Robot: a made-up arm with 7 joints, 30 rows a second.
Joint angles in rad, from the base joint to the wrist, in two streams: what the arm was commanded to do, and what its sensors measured. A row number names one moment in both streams.
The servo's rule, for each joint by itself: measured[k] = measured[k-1] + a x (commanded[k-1-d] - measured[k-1]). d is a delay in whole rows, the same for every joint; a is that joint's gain. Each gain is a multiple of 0.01, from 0.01 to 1. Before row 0 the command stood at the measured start. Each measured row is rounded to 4 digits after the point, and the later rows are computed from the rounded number. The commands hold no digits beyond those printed.
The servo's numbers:
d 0
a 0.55 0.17 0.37 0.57 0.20 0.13 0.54
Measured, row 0: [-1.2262, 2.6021, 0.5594, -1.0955, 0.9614, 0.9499, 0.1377]
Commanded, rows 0 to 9: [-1.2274, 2.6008, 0.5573, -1.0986, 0.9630, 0.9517, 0.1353]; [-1.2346, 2.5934, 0.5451, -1.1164, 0.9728, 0.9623, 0.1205]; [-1.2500, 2.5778, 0.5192, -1.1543, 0.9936, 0.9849, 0.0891]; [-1.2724, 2.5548, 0.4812, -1.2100, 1.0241, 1.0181, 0.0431]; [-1.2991, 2.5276, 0.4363, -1.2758, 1.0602, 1.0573, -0.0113]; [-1.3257, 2.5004, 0.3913, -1.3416, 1.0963, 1.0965, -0.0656]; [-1.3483, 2.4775, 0.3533, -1.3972, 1.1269, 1.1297, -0.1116]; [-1.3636, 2.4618, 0.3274, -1.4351, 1.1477, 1.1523, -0.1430]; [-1.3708, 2.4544, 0.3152, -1.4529, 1.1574, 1.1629, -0.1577]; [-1.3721, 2.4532, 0.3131, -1.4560, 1.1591, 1.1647, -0.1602]
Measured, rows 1 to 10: [-1.2269, 2.6019, 0.5586, -1.0973, 0.9617, 0.9501, 0.1364]; [-1.2311, 2.6005, 0.5536, -1.1082, 0.9639, 0.9517, 0.1278]; [-1.2415, 2.5966, 0.5409, -1.1345, 0.9698, 0.9560, 0.1069]; [-1.2585, 2.5895, 0.5188, -1.1775, 0.9807, 0.9641, 0.0724]; [-1.2808, 2.5790, 0.4883, -1.2335, 0.9966, 0.9762, 0.0272]; [-1.3055, 2.5656, 0.4524, -1.2951, 1.0165, 0.9918, -0.0229]; [-1.3290, 2.5506, 0.4157, -1.3533, 1.0386, 1.0097, -0.0708]; [-1.3480, 2.5355, 0.3830, -1.3999, 1.0604, 1.0282, -0.1098]; [-1.3605, 2.5217, 0.3579, -1.4301, 1.0798, 1.0457, -0.1357]; [-1.3669, 2.5101, 0.3413, -1.4449, 1.0957, 1.0612, -0.1489]
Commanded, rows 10 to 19: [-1.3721, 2.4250, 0.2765, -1.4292, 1.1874, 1.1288, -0.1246]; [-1.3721, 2.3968, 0.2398, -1.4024, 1.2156, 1.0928, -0.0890]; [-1.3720, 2.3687, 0.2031, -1.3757, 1.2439, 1.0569, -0.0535]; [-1.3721, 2.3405, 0.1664, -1.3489, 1.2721, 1.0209, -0.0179]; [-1.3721, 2.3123, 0.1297, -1.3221, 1.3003, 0.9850, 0.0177]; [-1.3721, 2.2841, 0.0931, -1.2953, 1.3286, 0.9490, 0.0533]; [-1.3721, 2.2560, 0.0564, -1.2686, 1.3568, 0.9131, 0.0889]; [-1.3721, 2.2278, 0.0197, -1.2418, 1.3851, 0.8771, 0.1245]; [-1.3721, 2.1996, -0.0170, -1.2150, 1.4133, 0.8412, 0.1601]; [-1.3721, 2.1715, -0.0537, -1.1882, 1.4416, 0.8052, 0.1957]
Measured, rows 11 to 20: [-1.3698, 2.4956, 0.3173, -1.4360, 1.1140, 1.0700, -0.1358]; [-1.3711, 2.4788, 0.2886, -1.4168, 1.1343, 1.0730, -0.1105]; [-1.3716, 2.4601, 0.2570, -1.3934, 1.1562, 1.0709, -0.0797]; [-1.3719, 2.4398, 0.2235, -1.3680, 1.1794, 1.0644, -0.0463]; [-1.3720, 2.4181, 0.1888, -1.3418, 1.2036, 1.0541, -0.0117]; [-1.3721, 2.3953, 0.1534, -1.3153, 1.2286, 1.0404, 0.0234]; [-1.3721, 2.3716, 0.1175, -1.2887, 1.2542, 1.0239, 0.0588]; [-1.3721, 2.3472, 0.0813, -1.2620, 1.2804, 1.0048, 0.0943]; [-1.3721, 2.3221, 0.0449, -1.2352, 1.3070, 0.9835, 0.1298]; [-1.3721, 2.2965, 0.0084, -1.2084, 1.3339, 0.9603, 0.1654]
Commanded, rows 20 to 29: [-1.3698, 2.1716, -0.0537, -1.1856, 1.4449, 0.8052, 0.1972]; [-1.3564, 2.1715, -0.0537, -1.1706, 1.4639, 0.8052, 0.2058]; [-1.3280, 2.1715, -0.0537, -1.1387, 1.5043, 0.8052, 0.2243]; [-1.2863, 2.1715, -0.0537, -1.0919, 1.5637, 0.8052, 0.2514]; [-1.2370, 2.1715, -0.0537, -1.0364, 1.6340, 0.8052, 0.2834]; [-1.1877, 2.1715, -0.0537, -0.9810, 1.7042, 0.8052, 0.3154]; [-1.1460, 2.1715, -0.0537, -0.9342, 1.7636, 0.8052, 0.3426]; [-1.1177, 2.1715, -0.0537, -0.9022, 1.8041, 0.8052, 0.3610]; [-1.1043, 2.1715, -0.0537, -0.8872, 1.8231, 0.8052, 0.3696]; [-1.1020, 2.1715, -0.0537, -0.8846, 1.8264, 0.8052, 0.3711]
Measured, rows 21 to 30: [-1.3708, 2.2753, -0.0146, -1.1954, 1.3561, 0.9401, 0.1826]; [-1.3629, 2.2577, -0.0291, -1.1813, 1.3777, 0.9226, 0.1951]; [-1.3437, 2.2430, -0.0382, -1.1570, 1.4030, 0.9073, 0.2109]; [-1.3121, 2.2308, -0.0439, -1.1199, 1.4351, 0.8940, 0.2328]; [-1.2708, 2.2207, -0.0475, -1.0723, 1.4749, 0.8825, 0.2601]; [-1.2251, 2.2123, -0.0498, -1.0203, 1.5208, 0.8725, 0.2900]; [-1.1816, 2.2054, -0.0512, -0.9712, 1.5694, 0.8638, 0.3184]; [-1.1465, 2.1996, -0.0521, -0.9319, 1.6163, 0.8562, 0.3414]; [-1.1233, 2.1948, -0.0527, -0.9064, 1.6577, 0.8496, 0.3566]; [-1.1116, 2.1908, -0.0531, -0.8940, 1.6914, 0.8438, 0.3644]
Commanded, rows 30 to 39: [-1.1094, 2.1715, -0.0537, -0.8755, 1.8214, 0.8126, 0.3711]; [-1.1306, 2.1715, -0.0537, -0.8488, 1.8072, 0.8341, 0.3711]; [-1.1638, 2.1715, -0.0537, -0.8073, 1.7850, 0.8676, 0.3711]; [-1.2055, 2.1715, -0.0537, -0.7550, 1.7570, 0.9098, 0.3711]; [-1.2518, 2.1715, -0.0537, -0.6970, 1.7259, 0.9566, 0.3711]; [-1.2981, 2.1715, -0.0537, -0.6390, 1.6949, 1.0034, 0.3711]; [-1.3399, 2.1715, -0.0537, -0.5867, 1.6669, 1.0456, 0.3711]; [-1.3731, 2.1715, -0.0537, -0.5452, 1.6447, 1.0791, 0.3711]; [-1.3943, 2.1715, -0.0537, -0.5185, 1.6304, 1.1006, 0.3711]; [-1.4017, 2.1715, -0.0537, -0.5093, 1.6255, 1.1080, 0.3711]
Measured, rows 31 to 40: [-1.1104, 2.1875, -0.0533, -0.8835, 1.7174, 0.8397, 0.3680]; [-1.1215, 2.1848, -0.0534, -0.8637, 1.7354, 0.8390, 0.3697]; [-1.1448, 2.1825, -0.0535, -0.8316, 1.7453, 0.8427, 0.3705]; [-1.1782, 2.1806, -0.0536, -0.7879, 1.7476, 0.8514, 0.3708]; [-1.2187, 2.1791, -0.0536, -0.7361, 1.7433, 0.8651, 0.3710]; [-1.2624, 2.1778, -0.0536, -0.6808, 1.7336, 0.8831, 0.3711]; [-1.3050, 2.1767, -0.0536, -0.6272, 1.7203, 0.9042, 0.3711]; [-1.3425, 2.1758, -0.0536, -0.5805, 1.7052, 0.9269, 0.3711]; [-1.3710, 2.1751, -0.0536, -0.5452, 1.6902, 0.9495, 0.3711]; [-1.3879, 2.1745, -0.0536, -0.5247, 1.6773, 0.9701, 0.3711]
